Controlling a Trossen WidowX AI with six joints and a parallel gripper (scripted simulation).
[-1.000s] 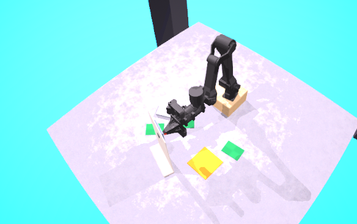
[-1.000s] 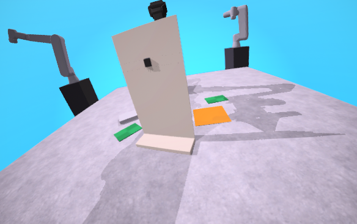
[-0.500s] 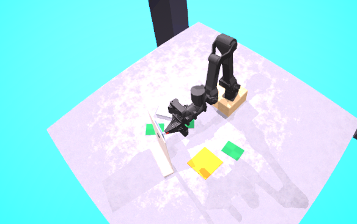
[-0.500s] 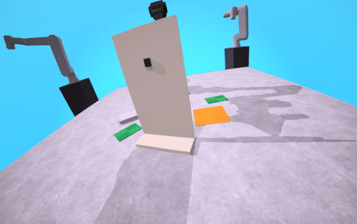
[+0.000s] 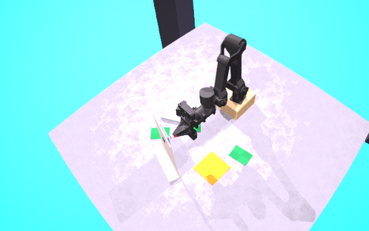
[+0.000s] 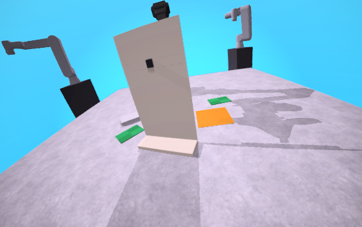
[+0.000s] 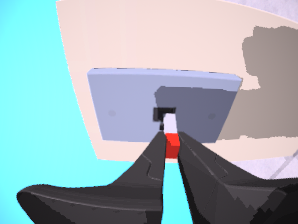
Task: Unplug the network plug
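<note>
My gripper tip is now 50 mm past the marked orange square, 150 mm to the right of it and 220 mm above it. From my gripper tip the other things lie so: upright panel: 40 mm ahead, 20 mm to the right, 80 mm below; then flat grey block: 190 mm behind, 170 mm to the right, 210 mm below; then network plug: right at my gripper tip.
</note>
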